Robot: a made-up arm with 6 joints. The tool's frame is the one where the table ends. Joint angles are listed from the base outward.
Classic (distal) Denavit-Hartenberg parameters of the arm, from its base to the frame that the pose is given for. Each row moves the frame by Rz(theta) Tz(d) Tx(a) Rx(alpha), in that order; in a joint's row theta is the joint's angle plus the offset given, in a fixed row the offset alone. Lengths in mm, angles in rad.
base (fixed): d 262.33; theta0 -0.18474; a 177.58; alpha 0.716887
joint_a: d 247.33; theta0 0; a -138.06; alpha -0.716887
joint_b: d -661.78; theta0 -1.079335; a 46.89; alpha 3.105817
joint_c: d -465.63; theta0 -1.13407; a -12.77; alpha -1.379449
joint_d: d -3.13; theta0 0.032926; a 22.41; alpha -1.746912
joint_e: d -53.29; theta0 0.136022; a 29; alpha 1.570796
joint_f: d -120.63; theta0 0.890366; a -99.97; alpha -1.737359
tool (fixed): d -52.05; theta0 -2.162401; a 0; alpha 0
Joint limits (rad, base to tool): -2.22..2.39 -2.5..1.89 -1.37..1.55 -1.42..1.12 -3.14..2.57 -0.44..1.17
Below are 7 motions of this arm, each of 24 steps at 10 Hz.
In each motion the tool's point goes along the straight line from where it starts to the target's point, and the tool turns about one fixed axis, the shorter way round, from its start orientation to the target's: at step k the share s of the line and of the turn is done. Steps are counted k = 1, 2, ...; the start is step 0. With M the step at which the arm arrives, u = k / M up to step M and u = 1 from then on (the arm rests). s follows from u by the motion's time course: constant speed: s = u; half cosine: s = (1 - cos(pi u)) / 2; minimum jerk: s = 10 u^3 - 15 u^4 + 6 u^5.
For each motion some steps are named. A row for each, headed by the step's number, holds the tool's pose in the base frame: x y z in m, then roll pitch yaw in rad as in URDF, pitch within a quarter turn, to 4 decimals.
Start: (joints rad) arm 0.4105 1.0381 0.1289 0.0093 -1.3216 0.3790
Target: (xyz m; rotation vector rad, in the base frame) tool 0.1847 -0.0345 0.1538 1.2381 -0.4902 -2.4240
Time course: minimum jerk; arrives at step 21
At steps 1, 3, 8, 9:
1: 0.2120 -0.0742 0.0953 1.5337 0.6152 -1.8556
3: 0.2114 -0.0734 0.0966 1.5180 0.6221 -1.8651
8: 0.2042 -0.0629 0.1119 1.3215 0.6931 -1.9895
9: 0.2020 -0.0596 0.1168 1.2549 0.7112 -2.0338

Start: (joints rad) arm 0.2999 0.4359 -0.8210 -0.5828 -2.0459 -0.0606
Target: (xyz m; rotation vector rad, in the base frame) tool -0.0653 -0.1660 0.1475 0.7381 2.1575 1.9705
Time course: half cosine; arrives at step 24
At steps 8, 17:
8: 0.1008 -0.2000 0.0676 1.3750 -0.0627 -2.7677
17: -0.0220 -0.1749 0.1267 1.6137 -0.2146 2.9058

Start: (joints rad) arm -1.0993 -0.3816 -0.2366 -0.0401 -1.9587 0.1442
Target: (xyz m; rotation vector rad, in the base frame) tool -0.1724 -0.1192 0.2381 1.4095 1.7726 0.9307
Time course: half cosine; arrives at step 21
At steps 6, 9, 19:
6: -0.1385 -0.1029 0.2107 1.7469 0.0914 1.5153
9: -0.1468 -0.1069 0.2175 1.8373 0.0956 1.5749
19: -0.1715 -0.1188 0.2373 2.1020 0.0771 1.7489

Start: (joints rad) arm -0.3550 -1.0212 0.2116 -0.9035 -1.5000 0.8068
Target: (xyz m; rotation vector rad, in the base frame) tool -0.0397 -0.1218 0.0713 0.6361 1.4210 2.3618
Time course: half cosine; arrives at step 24
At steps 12, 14, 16, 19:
12: -0.0926 -0.1201 0.0855 1.4343 -0.3652 2.1845
14: -0.0789 -0.1205 0.0818 1.3501 -0.3384 2.3064
16: -0.0662 -0.1209 0.0784 1.2761 -0.3051 2.4164
19: -0.0506 -0.1214 0.0742 1.1928 -0.2547 2.5447

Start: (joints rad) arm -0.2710 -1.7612 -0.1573 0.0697 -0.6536 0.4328
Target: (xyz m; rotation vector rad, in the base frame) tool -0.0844 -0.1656 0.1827 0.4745 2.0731 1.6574
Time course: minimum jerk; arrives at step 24
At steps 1, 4, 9, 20, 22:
1: -0.0661 -0.2770 0.1261 1.4924 0.4693 2.0242
4: -0.0668 -0.2731 0.1281 1.5057 0.4601 2.0467
9: -0.0711 -0.2464 0.1416 1.5887 0.3901 2.1954
20: -0.0838 -0.1696 0.1807 1.7514 0.1400 2.5696
22: -0.0843 -0.1662 0.1824 1.7562 0.1278 2.5848

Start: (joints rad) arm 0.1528 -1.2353 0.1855 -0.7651 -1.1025 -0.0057
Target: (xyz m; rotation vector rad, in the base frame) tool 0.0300 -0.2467 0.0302 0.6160 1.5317 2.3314
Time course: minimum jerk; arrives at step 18
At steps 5, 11, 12, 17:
5: 0.0771 -0.1874 0.0457 0.7067 -0.2996 2.0559
11: 0.0462 -0.2263 0.0355 1.0319 -0.1972 2.4466
12: 0.0414 -0.2323 0.0340 1.0849 -0.1928 2.5093
17: 0.0301 -0.2466 0.0302 1.2099 -0.1953 2.6571

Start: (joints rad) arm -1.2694 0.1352 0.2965 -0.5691 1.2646 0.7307
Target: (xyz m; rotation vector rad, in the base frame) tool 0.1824 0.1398 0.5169 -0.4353 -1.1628 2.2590
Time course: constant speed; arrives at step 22
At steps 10, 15, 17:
10: 0.0920 0.1537 0.4417 -0.7007 0.5420 2.7012
15: 0.1297 0.1479 0.4731 -0.8289 0.3361 2.5901
17: 0.1447 0.1456 0.4856 -0.8711 0.2506 2.5555

